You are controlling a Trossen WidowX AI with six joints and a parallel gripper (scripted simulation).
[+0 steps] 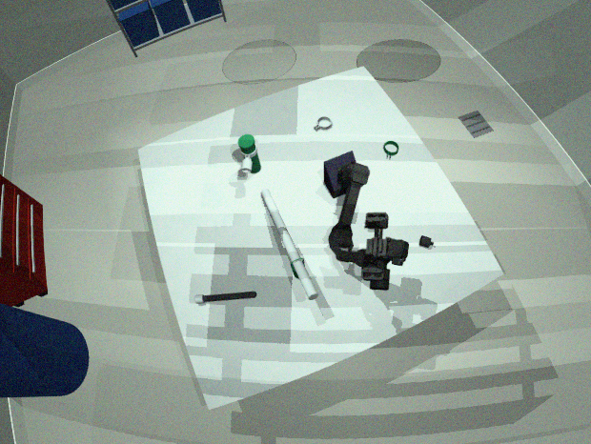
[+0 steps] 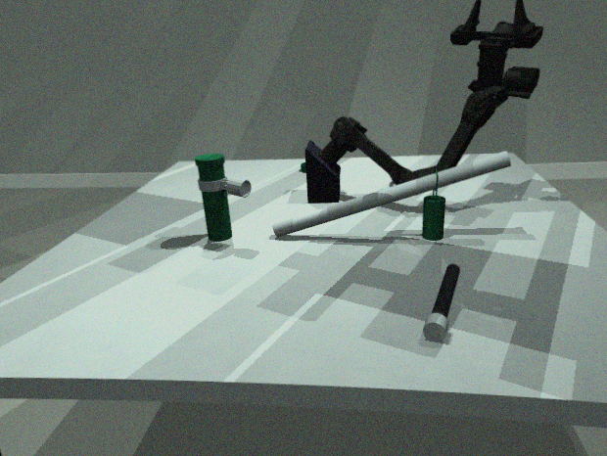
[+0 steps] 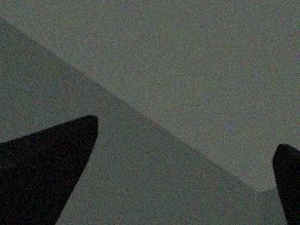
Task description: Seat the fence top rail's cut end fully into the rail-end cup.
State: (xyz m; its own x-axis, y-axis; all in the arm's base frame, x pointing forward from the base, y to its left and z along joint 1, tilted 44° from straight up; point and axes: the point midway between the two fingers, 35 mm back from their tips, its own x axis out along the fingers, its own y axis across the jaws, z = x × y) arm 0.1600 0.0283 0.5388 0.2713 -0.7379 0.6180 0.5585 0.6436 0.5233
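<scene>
My gripper tip is 140 mm short of the grey brace band, 630 mm to the left of it and 360 mm above it. From my gripper tip the other things lie so: short green post (160 mm ahead, 140 mm to the right, 400 mm below); then black piece (350 mm behind, 480 mm below).
</scene>
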